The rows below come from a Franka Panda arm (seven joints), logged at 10 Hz.
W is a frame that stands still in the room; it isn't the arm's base.
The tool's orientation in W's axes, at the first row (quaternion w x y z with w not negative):
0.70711 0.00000 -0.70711 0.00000
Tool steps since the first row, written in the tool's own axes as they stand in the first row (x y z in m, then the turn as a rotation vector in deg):
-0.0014 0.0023 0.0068 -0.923 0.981 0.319
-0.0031 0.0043 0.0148 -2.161 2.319 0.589
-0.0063 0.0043 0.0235 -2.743 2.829 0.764
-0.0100 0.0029 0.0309 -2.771 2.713 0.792
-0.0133 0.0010 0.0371 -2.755 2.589 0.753
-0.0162 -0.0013 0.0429 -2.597 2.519 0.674
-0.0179 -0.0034 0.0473 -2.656 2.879 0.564
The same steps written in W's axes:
-0.0068 0.0023 -0.0014 -0.319 0.981 -0.923
-0.0148 0.0043 -0.0031 -0.589 2.319 -2.161
-0.0235 0.0043 -0.0063 -0.764 2.829 -2.743
-0.0309 0.0029 -0.0100 -0.792 2.713 -2.771
-0.0371 0.0010 -0.0133 -0.753 2.589 -2.755
-0.0429 -0.0013 -0.0162 -0.674 2.519 -2.597
-0.0473 -0.0034 -0.0179 -0.564 2.879 -2.656

